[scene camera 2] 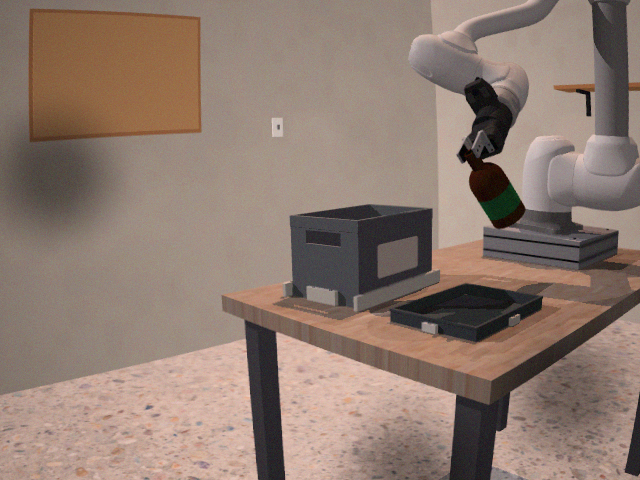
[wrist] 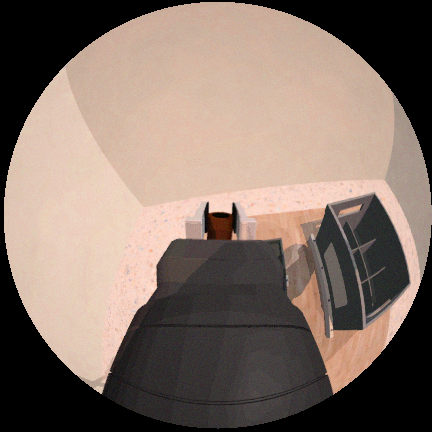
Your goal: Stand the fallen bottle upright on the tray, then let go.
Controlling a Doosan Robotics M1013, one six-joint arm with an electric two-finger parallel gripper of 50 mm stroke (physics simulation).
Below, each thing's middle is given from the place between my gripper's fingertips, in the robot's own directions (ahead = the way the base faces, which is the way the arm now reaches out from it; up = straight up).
Labels:
Right now the brown bottle (scene camera 2: pixel 488 182) is 60 mm below my hand, 60 mm behind it and 20 mm to the left of it. Round my hand: grey rail (scene camera 2: pixel 372 298) 280 mm below, 200 mm to the right, 30 mm behind.

